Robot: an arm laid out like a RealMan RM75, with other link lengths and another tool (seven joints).
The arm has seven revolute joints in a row. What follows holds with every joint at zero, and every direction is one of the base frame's. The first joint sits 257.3 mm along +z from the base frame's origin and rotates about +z. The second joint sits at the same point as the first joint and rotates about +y. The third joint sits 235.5 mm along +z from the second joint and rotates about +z. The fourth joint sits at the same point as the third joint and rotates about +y. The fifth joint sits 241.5 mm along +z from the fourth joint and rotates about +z. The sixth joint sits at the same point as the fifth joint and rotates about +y. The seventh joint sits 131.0 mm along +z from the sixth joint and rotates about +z. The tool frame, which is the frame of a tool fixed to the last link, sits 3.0 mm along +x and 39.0 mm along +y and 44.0 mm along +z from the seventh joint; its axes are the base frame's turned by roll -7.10, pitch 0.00 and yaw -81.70 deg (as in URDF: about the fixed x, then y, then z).
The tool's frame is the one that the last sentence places.
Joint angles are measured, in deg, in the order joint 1, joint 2, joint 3, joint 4, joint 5, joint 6, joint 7. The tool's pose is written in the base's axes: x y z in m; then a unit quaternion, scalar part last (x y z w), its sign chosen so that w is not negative. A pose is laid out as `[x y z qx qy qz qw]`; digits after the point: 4 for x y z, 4 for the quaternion.
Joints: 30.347 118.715 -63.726 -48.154 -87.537 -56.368 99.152
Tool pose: [0.1641 0.4258 0.0097 -0.8734 -0.3242 0.0307 0.3622]
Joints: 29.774 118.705 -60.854 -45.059 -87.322 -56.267 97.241
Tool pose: [0.1859 0.4251 0.0113 -0.8783 -0.2977 0.0227 0.3734]
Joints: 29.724 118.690 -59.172 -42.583 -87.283 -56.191 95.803
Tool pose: [0.1991 0.4237 0.0092 -0.8821 -0.2824 0.0178 0.3766]
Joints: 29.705 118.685 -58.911 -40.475 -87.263 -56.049 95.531
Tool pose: [0.2077 0.4205 0.0029 -0.8890 -0.2681 0.0177 0.3708]
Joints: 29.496 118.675 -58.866 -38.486 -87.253 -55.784 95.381
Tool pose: [0.2169 0.4165 -0.0038 -0.8962 -0.2529 0.0164 0.3642]
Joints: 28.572 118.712 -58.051 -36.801 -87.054 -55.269 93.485
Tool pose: [0.2320 0.4113 -0.0071 -0.8985 -0.2413 0.0053 0.3667]
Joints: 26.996 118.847 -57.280 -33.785 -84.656 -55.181 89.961
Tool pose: [0.2514 0.4007 -0.0127 -0.9004 -0.2212 0.0013 0.3746]
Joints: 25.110 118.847 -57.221 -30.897 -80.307 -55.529 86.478
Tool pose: [0.2678 0.3892 -0.0154 -0.8997 -0.1969 0.0058 0.3896]
